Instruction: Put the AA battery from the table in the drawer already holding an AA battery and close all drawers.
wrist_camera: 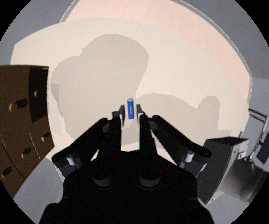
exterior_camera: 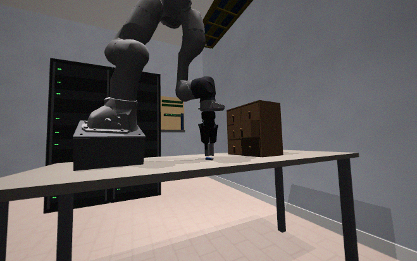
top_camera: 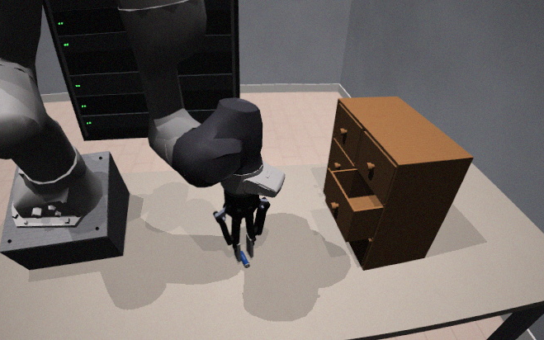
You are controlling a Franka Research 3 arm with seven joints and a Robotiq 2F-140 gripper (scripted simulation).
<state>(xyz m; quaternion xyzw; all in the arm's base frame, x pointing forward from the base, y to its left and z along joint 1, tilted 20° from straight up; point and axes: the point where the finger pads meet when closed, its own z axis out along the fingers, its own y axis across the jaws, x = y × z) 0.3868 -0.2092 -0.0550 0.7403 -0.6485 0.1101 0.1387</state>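
The blue AA battery lies 50 mm below my hand.
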